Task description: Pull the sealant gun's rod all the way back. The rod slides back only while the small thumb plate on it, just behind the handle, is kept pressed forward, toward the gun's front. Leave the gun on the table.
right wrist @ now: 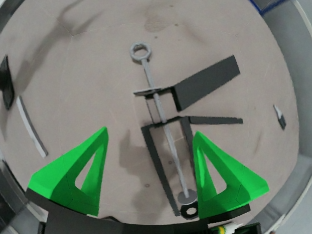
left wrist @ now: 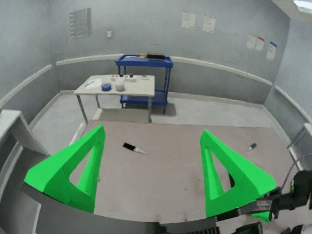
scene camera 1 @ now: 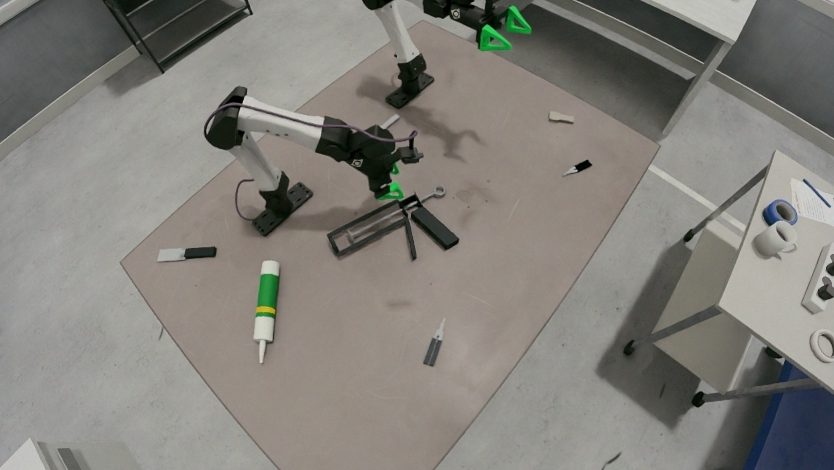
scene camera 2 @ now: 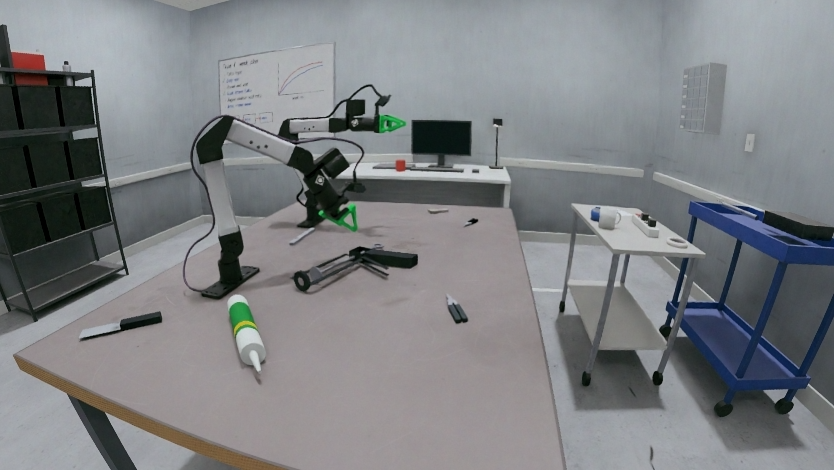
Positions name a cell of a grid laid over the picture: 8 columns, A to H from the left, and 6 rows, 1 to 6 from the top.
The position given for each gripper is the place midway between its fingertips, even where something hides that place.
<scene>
In view: the left gripper (left wrist: D4), the right gripper (scene camera 1: D3), a sealant gun (scene camera 1: E4) and a scraper (scene camera 2: B5).
The sealant gun also shows in the right wrist view (right wrist: E3) and in scene camera 2 (scene camera 2: D4). The right gripper is seen too in the right wrist view (right wrist: D4) and in scene camera 2 (scene camera 2: D3). The right wrist view does not show the scraper: it is out of frame.
</scene>
